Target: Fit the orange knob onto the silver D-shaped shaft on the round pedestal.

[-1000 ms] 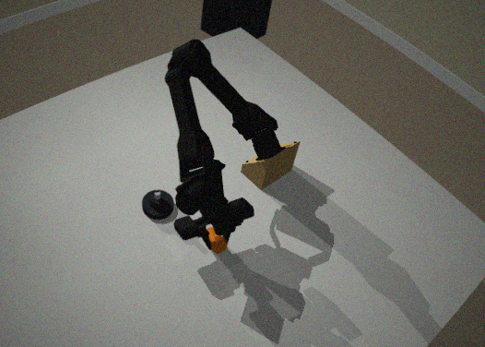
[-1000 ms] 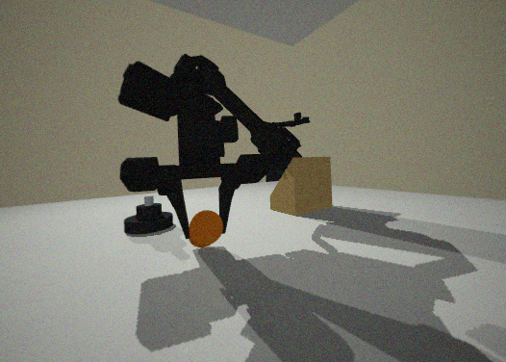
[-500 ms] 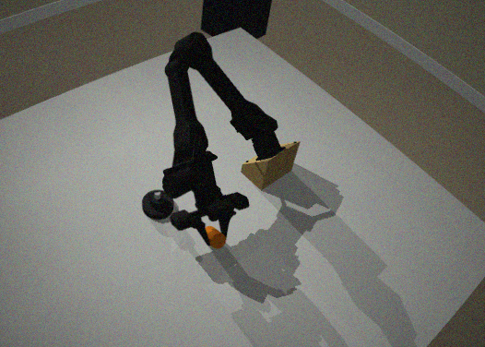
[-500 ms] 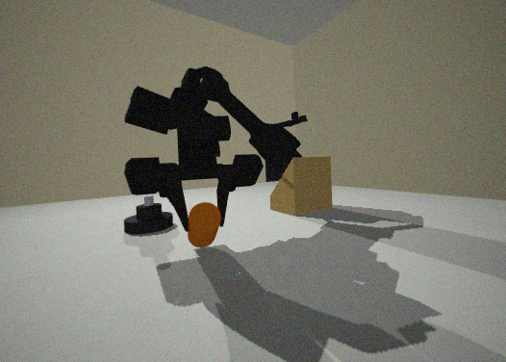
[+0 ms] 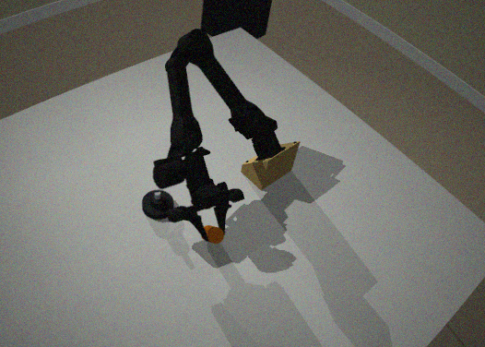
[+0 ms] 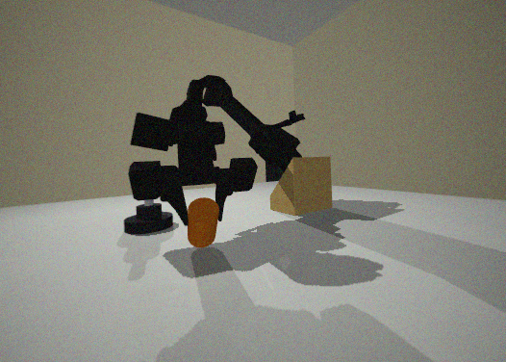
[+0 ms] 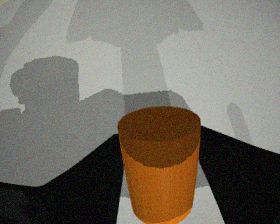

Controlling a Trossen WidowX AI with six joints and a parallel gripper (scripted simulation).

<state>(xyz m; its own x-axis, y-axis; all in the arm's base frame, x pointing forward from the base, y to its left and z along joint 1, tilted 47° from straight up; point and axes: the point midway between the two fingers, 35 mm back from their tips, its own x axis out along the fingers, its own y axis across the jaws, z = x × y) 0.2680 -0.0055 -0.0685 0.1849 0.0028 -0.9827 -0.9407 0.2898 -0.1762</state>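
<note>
Right now the round black pedestal is 19 cm to the right of my gripper tip, 2 cm ahead of it and 1 cm below it. The rest, counted from my gripper tip: orange knob (1 cm to the right).
</note>
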